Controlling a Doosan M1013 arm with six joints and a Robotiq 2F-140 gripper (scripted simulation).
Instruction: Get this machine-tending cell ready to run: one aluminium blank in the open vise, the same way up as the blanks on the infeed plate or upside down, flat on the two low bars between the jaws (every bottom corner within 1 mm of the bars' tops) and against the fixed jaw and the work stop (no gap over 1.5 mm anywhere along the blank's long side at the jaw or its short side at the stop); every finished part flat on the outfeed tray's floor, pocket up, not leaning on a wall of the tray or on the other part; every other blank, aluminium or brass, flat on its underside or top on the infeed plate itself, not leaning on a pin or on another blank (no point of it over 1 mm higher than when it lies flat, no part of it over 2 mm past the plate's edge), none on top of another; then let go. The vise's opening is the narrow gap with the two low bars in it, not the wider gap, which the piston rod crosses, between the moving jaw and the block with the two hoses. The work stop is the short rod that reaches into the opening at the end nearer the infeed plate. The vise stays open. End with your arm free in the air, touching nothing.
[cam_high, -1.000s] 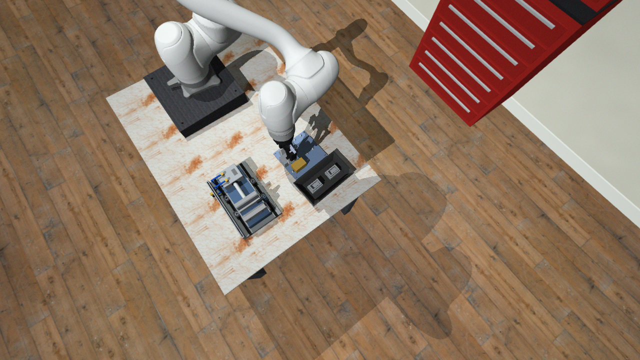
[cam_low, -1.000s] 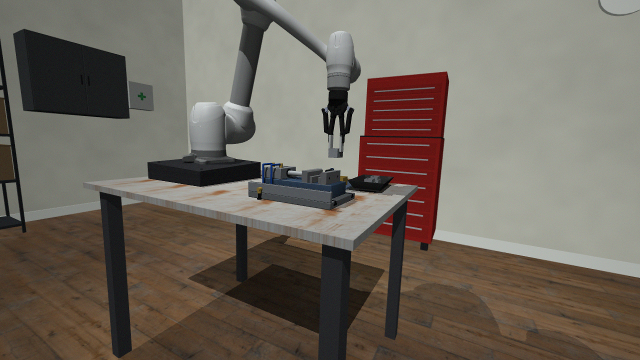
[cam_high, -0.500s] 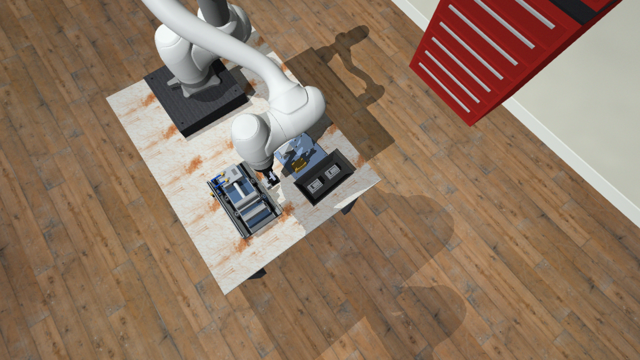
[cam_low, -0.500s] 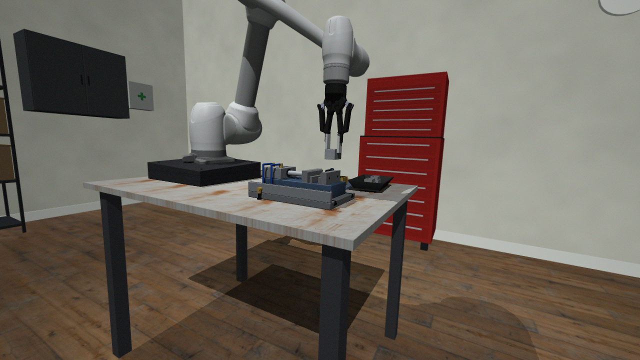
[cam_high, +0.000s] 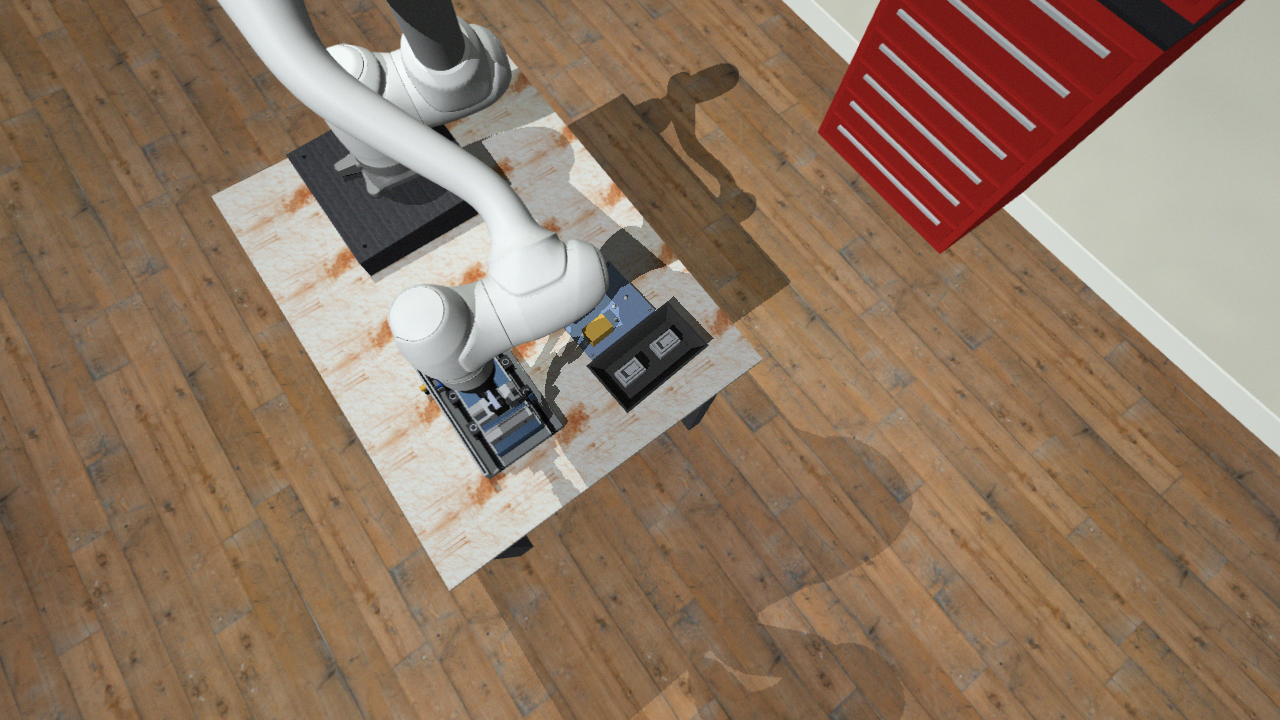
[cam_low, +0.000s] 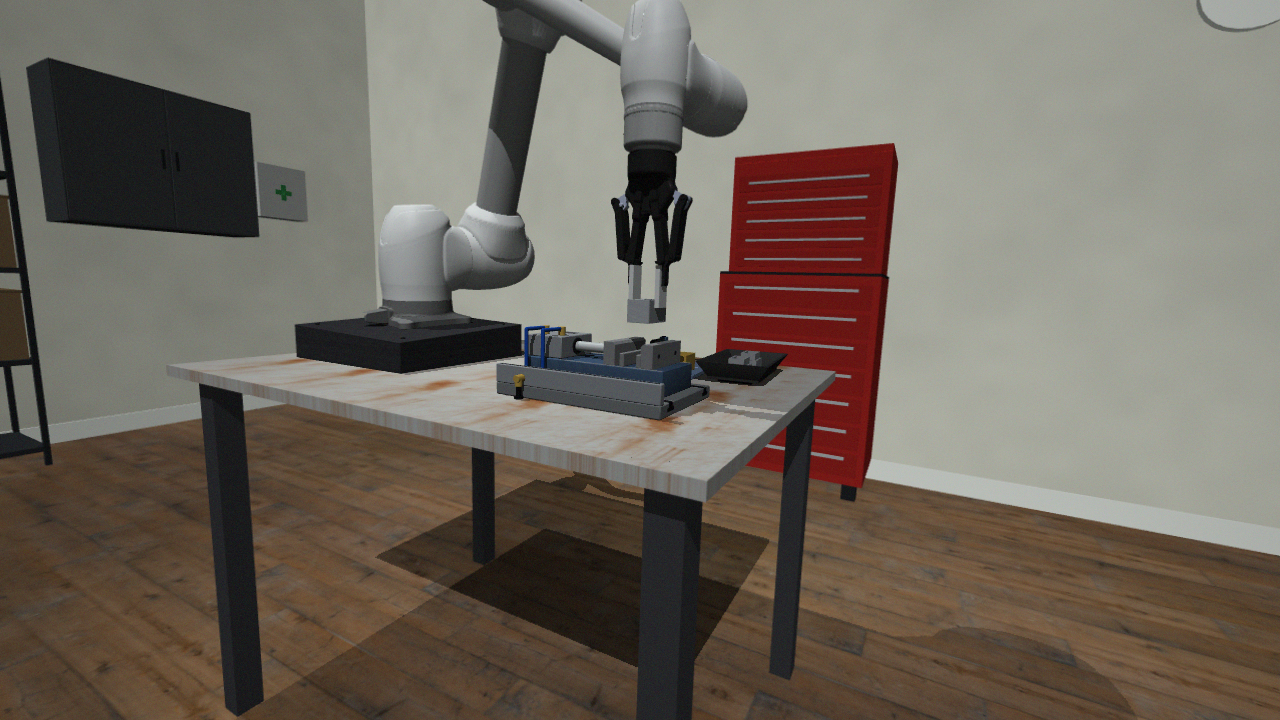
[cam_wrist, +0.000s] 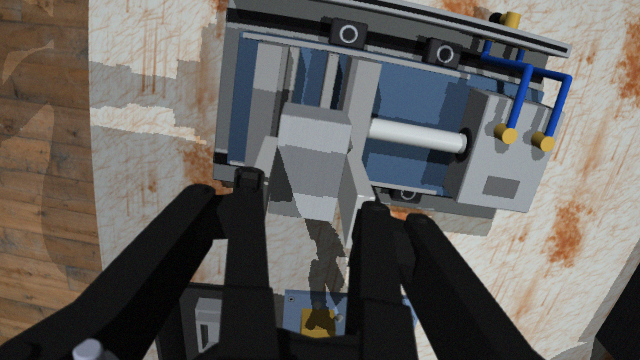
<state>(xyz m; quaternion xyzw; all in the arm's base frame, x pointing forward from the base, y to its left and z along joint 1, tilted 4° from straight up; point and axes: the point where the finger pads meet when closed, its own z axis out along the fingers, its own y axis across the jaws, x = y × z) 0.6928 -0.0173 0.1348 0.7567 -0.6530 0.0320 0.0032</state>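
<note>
Now: hand 40 mm to the right of the work stop and 90 mm above it. The rest, counted from my hand: aluminium blank (40 mm below); moving jaw (30 mm behind, 20 mm to the right, 100 mm below); piston rod (80 mm behind, 20 mm to the right, 100 mm below).
</note>
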